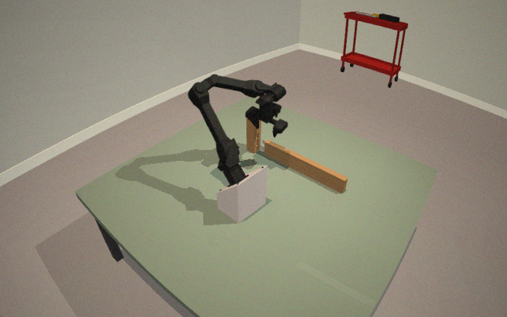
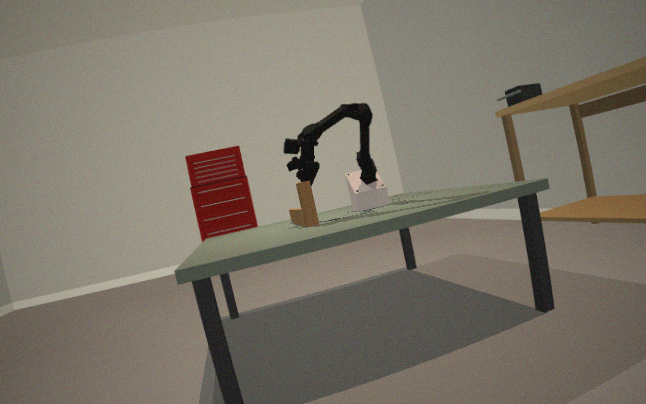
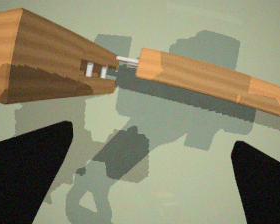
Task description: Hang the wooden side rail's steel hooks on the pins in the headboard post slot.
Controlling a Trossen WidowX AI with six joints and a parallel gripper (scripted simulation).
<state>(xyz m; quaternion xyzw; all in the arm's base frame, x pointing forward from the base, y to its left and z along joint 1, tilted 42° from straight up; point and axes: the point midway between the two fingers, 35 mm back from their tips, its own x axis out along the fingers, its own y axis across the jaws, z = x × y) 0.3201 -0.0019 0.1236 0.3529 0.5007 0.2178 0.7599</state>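
Right now the wooden headboard post is 4 cm ahead of my gripper tip, 9 cm to the left of it and 6 cm below it.
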